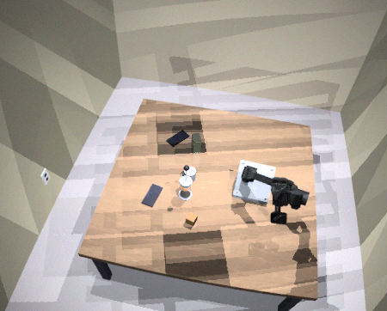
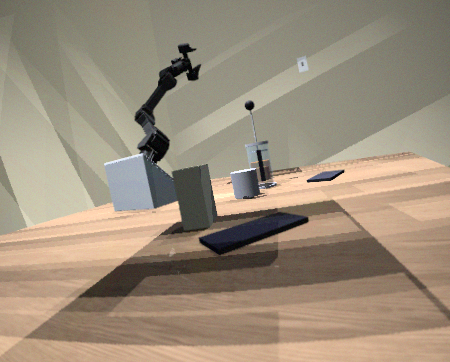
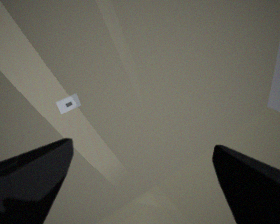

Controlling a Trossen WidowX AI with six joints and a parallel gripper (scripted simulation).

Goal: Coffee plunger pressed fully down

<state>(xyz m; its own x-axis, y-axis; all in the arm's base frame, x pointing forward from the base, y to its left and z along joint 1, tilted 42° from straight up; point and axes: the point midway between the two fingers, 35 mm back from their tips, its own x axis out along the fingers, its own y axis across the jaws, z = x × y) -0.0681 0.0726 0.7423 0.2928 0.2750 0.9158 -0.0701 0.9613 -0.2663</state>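
Right now my gripper tip is 530 mm above the coffee press, 470 mm to the left of it and 370 mm short of it. The rest, counted from my gripper tip: small block (640 mm below, 300 mm ahead, 280 mm to the right).
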